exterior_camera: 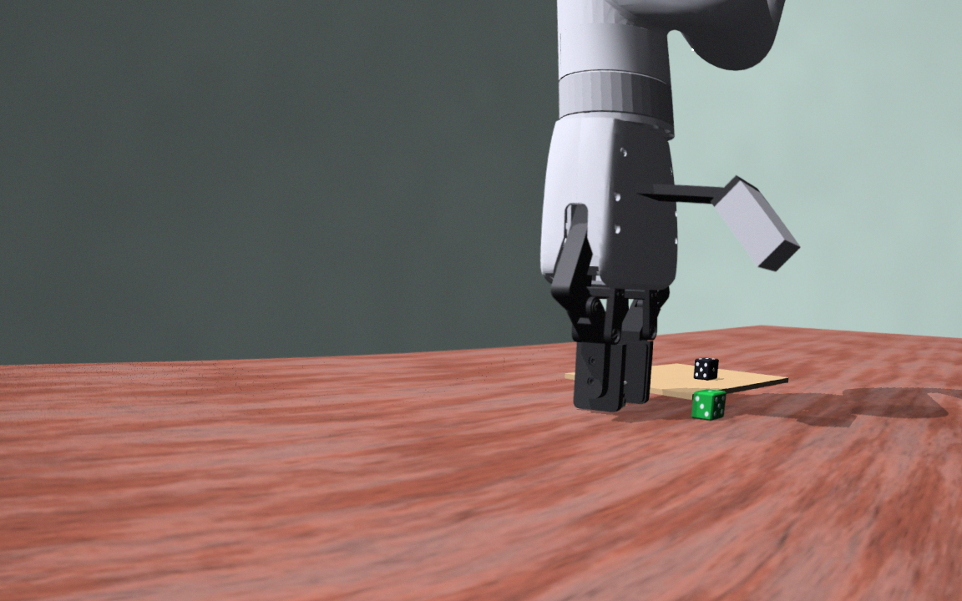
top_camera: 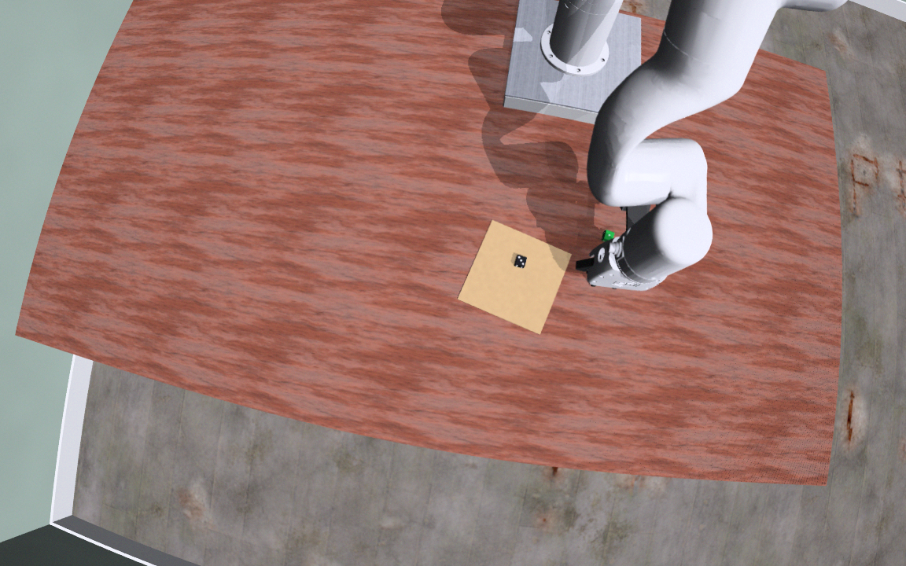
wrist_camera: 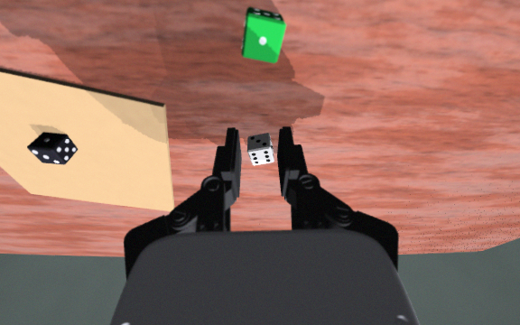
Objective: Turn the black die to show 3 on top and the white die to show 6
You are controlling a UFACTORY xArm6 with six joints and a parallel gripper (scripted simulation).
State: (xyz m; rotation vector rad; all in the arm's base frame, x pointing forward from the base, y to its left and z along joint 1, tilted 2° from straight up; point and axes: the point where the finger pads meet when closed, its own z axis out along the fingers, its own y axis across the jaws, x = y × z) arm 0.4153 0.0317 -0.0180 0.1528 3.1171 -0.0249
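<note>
My hand is 1 cm above the white die. Also, from my hand: green die (7 cm behind, 1 cm to the left, 1 cm below); tan mat (15 cm to the right, 2 cm below); black die (14 cm to the right, 2 cm behind, 1 cm below).
</note>
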